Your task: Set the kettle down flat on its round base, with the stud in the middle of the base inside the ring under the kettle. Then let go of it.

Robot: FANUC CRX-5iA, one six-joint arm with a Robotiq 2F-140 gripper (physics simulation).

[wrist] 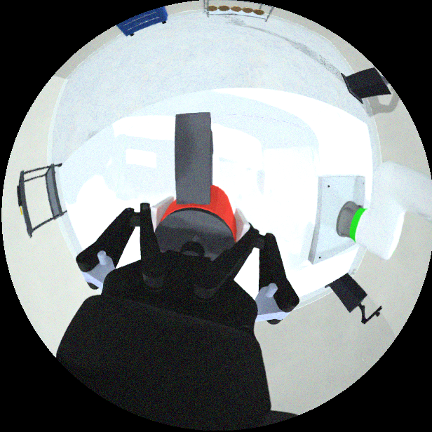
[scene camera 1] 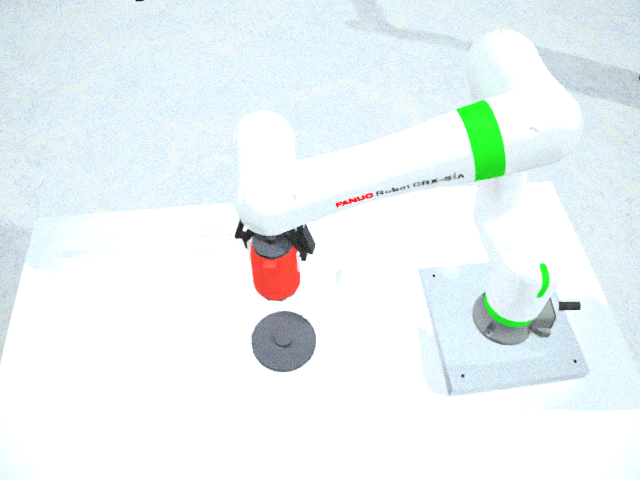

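The red kettle point(scene camera 1: 276, 276) point(wrist: 223, 201) with a dark grey lid is held upright between the fingers. Its grey handle point(wrist: 193, 157) points up the wrist view. The gripper point(scene camera 1: 275, 253) point(wrist: 198, 214) is shut on the kettle's body, with a light pad on each side. The round dark base point(scene camera 1: 268, 356) lies on the table, and the small stud point(scene camera 1: 282, 339) stands up in its middle. In the scene view the kettle appears behind the base, apart from it and above the table. The base does not show in the wrist view. The ring under the kettle is hidden.
The robot's foot stands on a grey mounting plate point(scene camera 1: 439, 351) point(wrist: 325, 215) to the right of the base. The white arm point(scene camera 1: 382, 165) reaches over the table from the right. A blue container point(wrist: 144, 21) and a dark frame point(wrist: 54, 192) stand beyond the table.
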